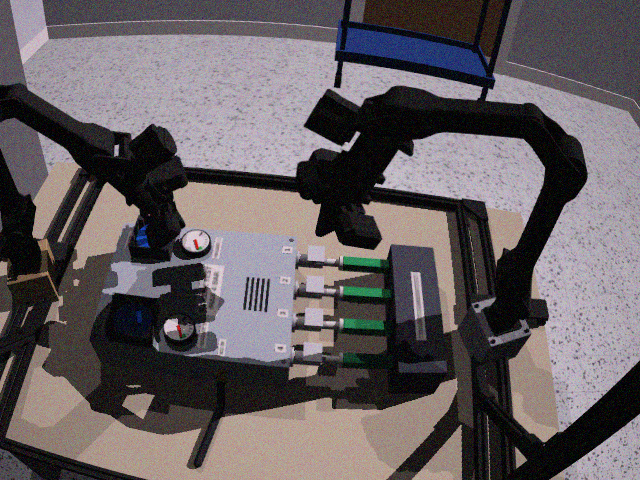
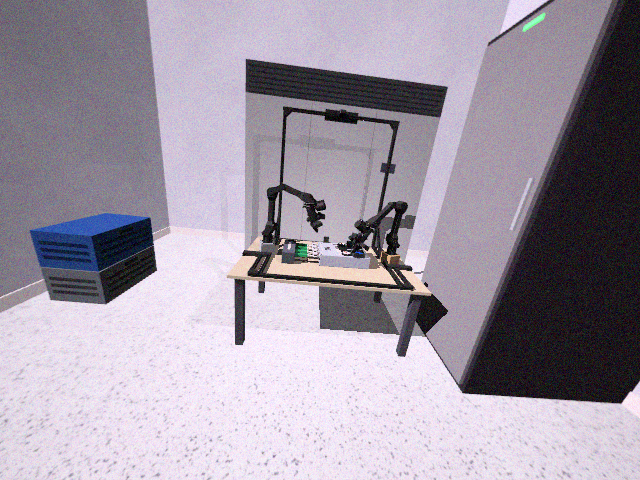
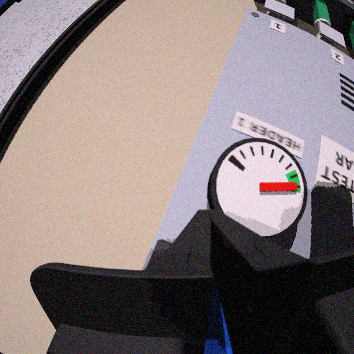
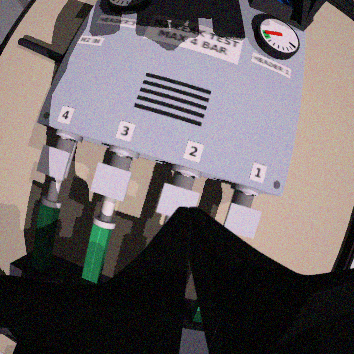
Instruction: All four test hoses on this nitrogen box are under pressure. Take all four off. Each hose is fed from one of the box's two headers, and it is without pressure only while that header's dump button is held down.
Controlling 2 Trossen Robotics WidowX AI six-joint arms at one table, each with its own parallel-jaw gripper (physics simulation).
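Places are measured from the left arm's base along level axes (x ahead, y left, z up), in centimetres.
Where they show: left gripper, between the fingertips: (image 1: pixel 183 226) (image 2: pixel 351 252) (image 3: pixel 206 218) (image 4: pixel 300 24); right gripper, between the fingertips: (image 1: pixel 318 234) (image 2: pixel 317 232) (image 4: pixel 186 216); left arm's base, origin of its link: (image 1: pixel 26 261) (image 2: pixel 390 253); right arm's base, origin of its link: (image 1: pixel 502 318) (image 2: pixel 267 241).
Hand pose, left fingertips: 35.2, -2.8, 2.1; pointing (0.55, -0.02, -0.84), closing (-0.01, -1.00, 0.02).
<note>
Things, the pixels of their top centre, and the offset from my left fingertips, as dx, dy, dz. "pt": a spot on its surface instead.
- grey nitrogen box, a spot on its surface: (image 4: pixel 170 65) (image 1: pixel 235 298) pt +5.5, -16.7, -2.5
- header 1's blue dump button, centre of its top: (image 3: pixel 205 337) (image 1: pixel 153 236) -6.3, +0.0, -0.9
- Header 1's gauge, a spot on its surface: (image 3: pixel 261 200) (image 4: pixel 278 29) (image 1: pixel 191 241) pt +0.8, -3.1, -1.0
- Header 2's button, centre of its top: (image 1: pixel 132 319) -13.6, -17.5, -0.9
- dark block, a spot on its surface: (image 1: pixel 434 289) pt +39.6, -25.5, -2.5
- black lever, a spot on its surface: (image 1: pixel 207 434) pt -6.6, -37.7, -9.1
The grey nitrogen box (image 1: pixel 232 299) (image 4: pixel 170 65) has hoses 1 (image 1: pixel 365 264), 2 (image 1: pixel 365 293), 3 (image 1: pixel 363 324) (image 4: pixel 98 252) and 4 (image 1: pixel 364 360) (image 4: pixel 46 235) on its ports, with green sleeves and white collars. My left gripper (image 1: pixel 159 242) (image 3: pixel 206 218) is shut, low over header 1's blue dump button (image 1: pixel 141 236) (image 3: pixel 217 330); contact is hidden. Header 1's gauge (image 1: pixel 195 242) (image 3: pixel 261 200) (image 4: pixel 285 42) has its red needle at the green band. Header 2's button (image 1: pixel 138 316) and gauge (image 1: pixel 178 329) are shadowed. My right gripper (image 1: pixel 361 237) (image 4: pixel 186 216) is shut and empty, above hoses 1 and 2.
A dark block (image 1: pixel 434 289) stands at the hoses' far ends. A black lever (image 1: pixel 207 434) sticks out at the box's near side. Dark rails (image 1: pixel 248 178) edge the table. A wooden block (image 1: pixel 33 284) sits beneath the left arm's mount. A blue cart (image 1: pixel 413 51) stands behind.
</note>
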